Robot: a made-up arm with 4 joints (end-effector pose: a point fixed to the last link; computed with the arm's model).
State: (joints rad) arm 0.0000 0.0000 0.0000 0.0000
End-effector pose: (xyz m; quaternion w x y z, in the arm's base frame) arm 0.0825 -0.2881 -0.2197 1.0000 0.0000 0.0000 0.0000
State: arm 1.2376 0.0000 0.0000 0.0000
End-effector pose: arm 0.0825 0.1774 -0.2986 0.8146 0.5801 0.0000 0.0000
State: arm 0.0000 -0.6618 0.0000 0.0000
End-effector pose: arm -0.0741 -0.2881 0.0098 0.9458 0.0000 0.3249 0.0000
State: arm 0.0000 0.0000 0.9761 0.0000
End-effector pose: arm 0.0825 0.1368 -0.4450 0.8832 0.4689 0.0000 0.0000
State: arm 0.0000 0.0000 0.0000 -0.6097
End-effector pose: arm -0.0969 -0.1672 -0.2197 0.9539 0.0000 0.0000 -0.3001
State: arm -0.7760 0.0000 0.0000 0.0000
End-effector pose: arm 0.0825 -0.4069 0.0644 0.9257 -0.3783 0.0000 0.0000
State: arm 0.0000 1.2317 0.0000 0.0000
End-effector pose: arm 0.5762 -0.2881 -0.2322 0.8163 0.0000 -0.5777 0.0000
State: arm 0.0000 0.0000 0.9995 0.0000
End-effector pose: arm 0.0825 0.1488 -0.4448 0.8777 0.4792 0.0000 0.0000
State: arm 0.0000 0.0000 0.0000 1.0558
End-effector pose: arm 0.4353 -0.2019 -0.2197 0.8639 0.0000 0.0000 0.5037
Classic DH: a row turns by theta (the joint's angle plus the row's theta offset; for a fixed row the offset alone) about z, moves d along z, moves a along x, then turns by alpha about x. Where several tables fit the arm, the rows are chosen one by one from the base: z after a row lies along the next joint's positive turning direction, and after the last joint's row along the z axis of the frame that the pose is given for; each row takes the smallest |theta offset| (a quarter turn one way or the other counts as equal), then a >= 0, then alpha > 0; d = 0 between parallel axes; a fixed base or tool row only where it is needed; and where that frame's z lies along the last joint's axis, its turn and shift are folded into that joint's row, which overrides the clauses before.
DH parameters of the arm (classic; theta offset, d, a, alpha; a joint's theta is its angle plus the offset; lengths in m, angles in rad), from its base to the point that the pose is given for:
base (fixed): 1.5708 0.0677 0 1.5708
joint 1: 1.5708 0.3382 0.0552 -1.5708
joint 2: 0 -0.1365 -0.055 1.5708
joint 3: 1.5708 -0.1532 0.079 1.5708
joint 4: -0.2883 0 0.3605 0
tool (fixed): 1.8591 -0.2876 0 0

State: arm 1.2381 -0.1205 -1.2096 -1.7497
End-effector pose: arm -0.1616 0.0803 -0.0691 0.6833 -0.0066 0.0240 -0.7297
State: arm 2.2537 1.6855 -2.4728 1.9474
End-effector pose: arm 0.1160 -0.1807 -0.0855 0.8053 0.3987 0.3590 0.2523
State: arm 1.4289 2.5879 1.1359 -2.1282
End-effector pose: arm 0.6735 0.2145 0.5196 0.0850 -0.9592 0.2327 0.1361
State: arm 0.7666 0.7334 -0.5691 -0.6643
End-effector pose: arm 0.1013 0.0545 -0.3652 0.8058 0.1788 -0.2361 -0.5128
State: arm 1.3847 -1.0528 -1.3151 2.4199
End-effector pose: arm 0.2078 0.1699 -0.0795 0.1536 -0.1136 -0.0107 -0.9815
